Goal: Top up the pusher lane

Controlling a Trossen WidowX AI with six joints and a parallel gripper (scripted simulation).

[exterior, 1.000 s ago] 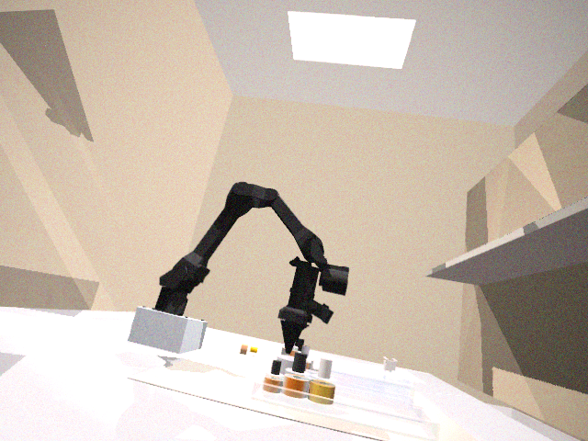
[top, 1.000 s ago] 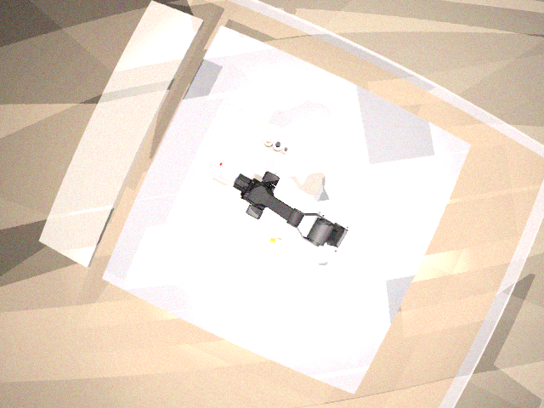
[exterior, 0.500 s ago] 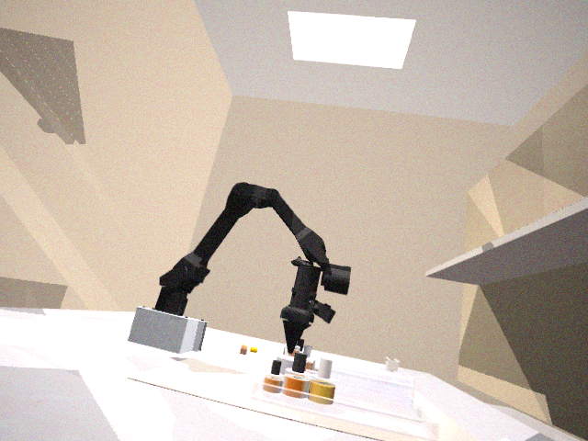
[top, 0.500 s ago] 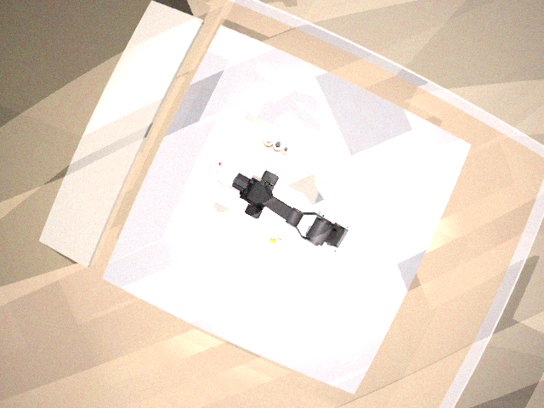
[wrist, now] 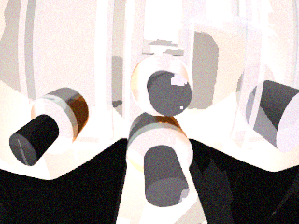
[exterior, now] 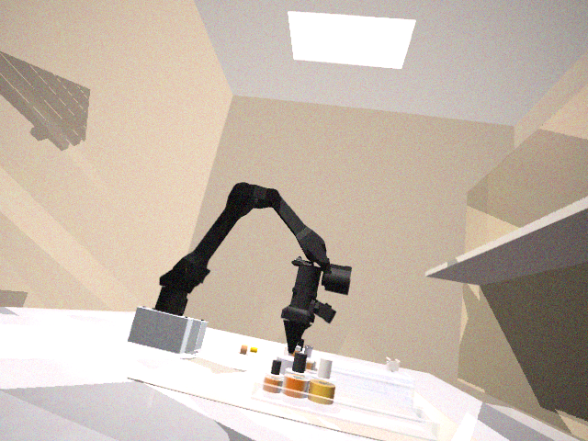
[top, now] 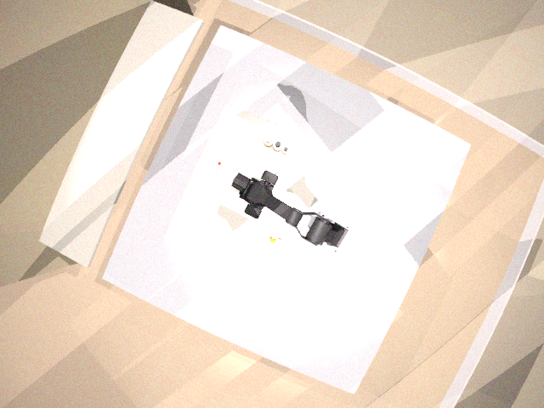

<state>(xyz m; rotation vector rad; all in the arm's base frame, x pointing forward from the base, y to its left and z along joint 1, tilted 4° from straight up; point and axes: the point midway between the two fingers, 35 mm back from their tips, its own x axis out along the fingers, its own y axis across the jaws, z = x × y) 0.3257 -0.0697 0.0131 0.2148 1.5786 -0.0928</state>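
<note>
Right now my gripper tip is 1 cm past the grey-white cylinder, 13 cm to the left of it and 2 cm above it.
</note>
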